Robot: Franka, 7 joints.
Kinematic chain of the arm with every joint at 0, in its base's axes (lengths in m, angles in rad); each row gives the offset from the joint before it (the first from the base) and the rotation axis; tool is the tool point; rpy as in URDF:
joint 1: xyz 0 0 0.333 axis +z
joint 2: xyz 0 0 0 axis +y
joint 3: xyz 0 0 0.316 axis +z
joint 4: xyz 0.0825 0 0 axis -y
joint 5: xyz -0.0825 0 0.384 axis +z
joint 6: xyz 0 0 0 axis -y
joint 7: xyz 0.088 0 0 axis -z
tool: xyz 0 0 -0.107 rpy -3.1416 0 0
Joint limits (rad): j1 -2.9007..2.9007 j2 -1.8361..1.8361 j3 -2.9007..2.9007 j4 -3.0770..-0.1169 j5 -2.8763..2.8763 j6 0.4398..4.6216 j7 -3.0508..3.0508
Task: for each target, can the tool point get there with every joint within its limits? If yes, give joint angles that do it. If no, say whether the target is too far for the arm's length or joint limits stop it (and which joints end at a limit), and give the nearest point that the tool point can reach.
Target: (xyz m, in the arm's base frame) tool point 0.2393 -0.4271 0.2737
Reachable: yes | joints -2.4227 0.8935 1.1398 -2.3202 1.4537 1.6340 1.3472
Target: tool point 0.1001 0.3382 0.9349
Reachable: yes | joints -1.0467 -1.1751 0.4252 -1.2189 0.3886 1.5054 -0.8550
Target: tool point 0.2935 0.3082 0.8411
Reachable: yes | joints -0.4092 -0.2969 0.9759 -1.1579 -0.1170 1.1962 0.1520
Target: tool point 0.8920 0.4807 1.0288
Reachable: no: too far | nearest point 0.6226 0.3355 0.8186 | short by 0.371 m
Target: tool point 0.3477 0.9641 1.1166
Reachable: no: too far | nearest point 0.2312 0.6411 0.8541 | short by 0.432 m
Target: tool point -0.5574 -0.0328 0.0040
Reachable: yes | joints 2.3203 1.2906 0.7745 -1.7875 0.4630 2.1635 -0.0457
